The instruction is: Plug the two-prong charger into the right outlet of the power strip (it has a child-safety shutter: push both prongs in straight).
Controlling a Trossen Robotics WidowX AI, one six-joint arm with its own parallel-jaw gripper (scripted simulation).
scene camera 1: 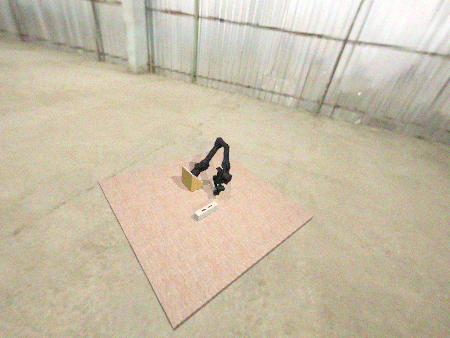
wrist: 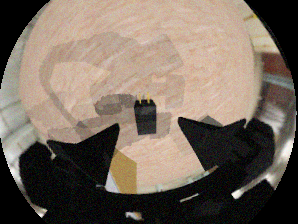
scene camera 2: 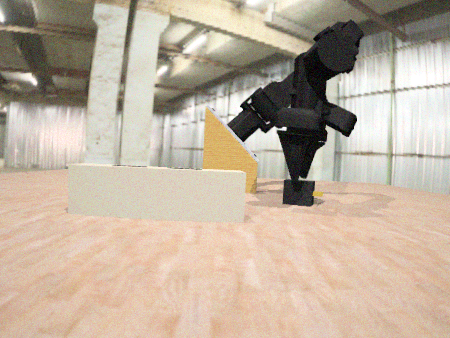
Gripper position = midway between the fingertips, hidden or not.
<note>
My gripper (scene camera 2: 299, 179) is open, holding nothing. Also in view: a charger (scene camera 2: 301, 193).
The charger is seen too in the wrist view (wrist: 145, 111). My gripper is seen too in the wrist view (wrist: 149, 123).
</note>
